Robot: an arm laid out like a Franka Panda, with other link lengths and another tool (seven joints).
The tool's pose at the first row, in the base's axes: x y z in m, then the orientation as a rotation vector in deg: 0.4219, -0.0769, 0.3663, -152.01, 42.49, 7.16
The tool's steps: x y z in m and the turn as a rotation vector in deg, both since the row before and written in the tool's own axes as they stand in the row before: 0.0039, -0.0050, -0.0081, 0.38, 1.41, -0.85; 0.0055, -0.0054, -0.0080, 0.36, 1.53, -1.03; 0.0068, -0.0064, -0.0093, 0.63, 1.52, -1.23; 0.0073, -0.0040, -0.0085, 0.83, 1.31, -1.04; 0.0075, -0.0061, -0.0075, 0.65, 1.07, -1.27; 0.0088, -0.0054, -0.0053, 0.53, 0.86, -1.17; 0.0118, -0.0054, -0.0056, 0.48, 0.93, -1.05
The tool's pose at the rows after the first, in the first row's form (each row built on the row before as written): 0.4277, -0.0779, 0.3747, -152.28, 41.76, 4.92; 0.4348, -0.0793, 0.3831, -152.62, 40.82, 2.48; 0.4432, -0.0809, 0.3931, -152.73, 39.55, -0.10; 0.4507, -0.0842, 0.4018, -152.51, 38.43, -2.41; 0.4592, -0.0855, 0.4105, -152.47, 36.96, -4.39; 0.4686, -0.0870, 0.4171, -152.46, 35.57, -6.02; 0.4805, -0.0898, 0.4242, -152.44, 34.37, -7.69
